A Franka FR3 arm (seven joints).
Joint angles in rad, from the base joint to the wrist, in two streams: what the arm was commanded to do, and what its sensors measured. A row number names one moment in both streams.
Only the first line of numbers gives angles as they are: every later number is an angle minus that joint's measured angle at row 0.
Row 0, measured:
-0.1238, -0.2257, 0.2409, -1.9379, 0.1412, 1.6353, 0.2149
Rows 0 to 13, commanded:
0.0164, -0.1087, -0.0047, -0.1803, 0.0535, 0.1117, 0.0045
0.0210, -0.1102, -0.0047, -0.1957, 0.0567, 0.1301, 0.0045
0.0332, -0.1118, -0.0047, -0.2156, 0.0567, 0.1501, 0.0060
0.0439, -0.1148, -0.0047, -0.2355, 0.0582, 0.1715, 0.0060
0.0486, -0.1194, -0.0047, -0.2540, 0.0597, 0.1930, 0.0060
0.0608, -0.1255, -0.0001, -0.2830, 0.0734, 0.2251, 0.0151
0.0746, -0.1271, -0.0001, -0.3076, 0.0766, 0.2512, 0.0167
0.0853, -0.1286, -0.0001, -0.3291, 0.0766, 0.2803, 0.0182
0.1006, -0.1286, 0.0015, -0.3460, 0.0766, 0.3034, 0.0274
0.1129, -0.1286, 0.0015, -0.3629, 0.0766, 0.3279, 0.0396
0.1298, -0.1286, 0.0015, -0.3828, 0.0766, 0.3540, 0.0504
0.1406, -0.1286, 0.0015, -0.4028, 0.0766, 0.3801, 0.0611
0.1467, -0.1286, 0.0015, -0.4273, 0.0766, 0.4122, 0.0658
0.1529, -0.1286, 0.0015, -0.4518, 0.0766, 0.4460, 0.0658
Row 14, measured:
0.1281, -0.0904, 0.0043, -0.3545, 0.0578, 0.3455, 0.0454
